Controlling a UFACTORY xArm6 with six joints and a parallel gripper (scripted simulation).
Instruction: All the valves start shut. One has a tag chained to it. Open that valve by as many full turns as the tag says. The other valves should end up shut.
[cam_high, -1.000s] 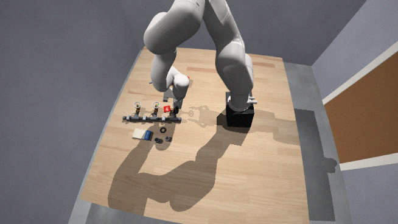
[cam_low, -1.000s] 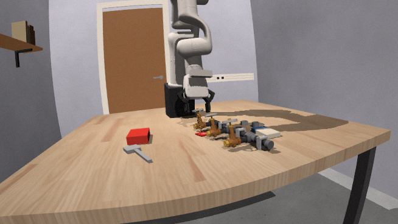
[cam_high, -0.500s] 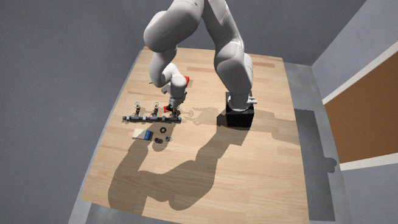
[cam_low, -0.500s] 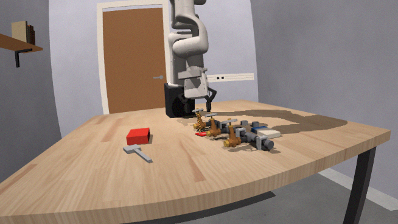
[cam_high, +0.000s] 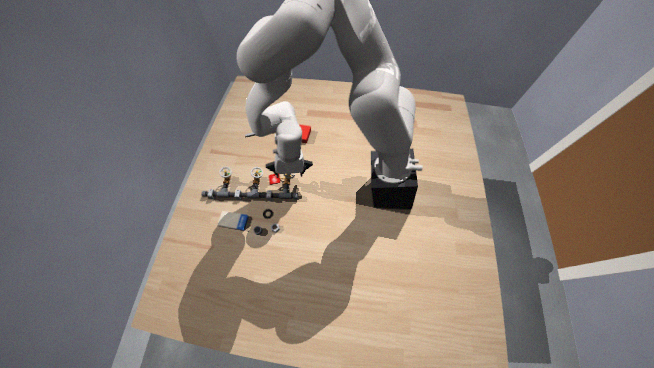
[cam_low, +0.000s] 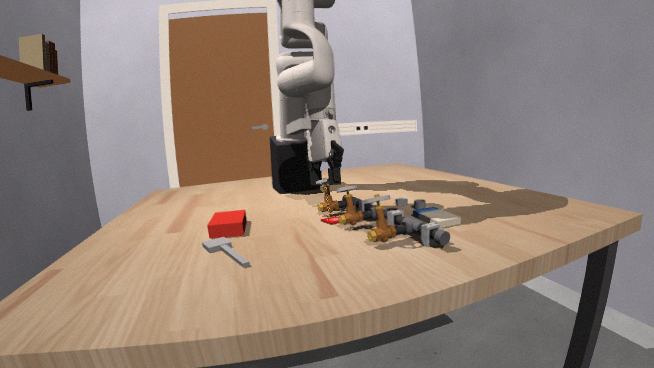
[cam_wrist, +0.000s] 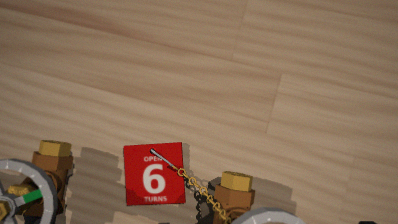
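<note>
Now: hand 8 cm short of the red tag, 1 cm to the left of it and 8 cm above it. Also, from my hand: grey hammer-like tool: 21 cm ahead, 24 cm to the right, 8 cm below; then grey box: 19 cm ahead, 21 cm to the left, 7 cm below; then red box: 5 cm ahead, 25 cm to the right, 7 cm below.
</note>
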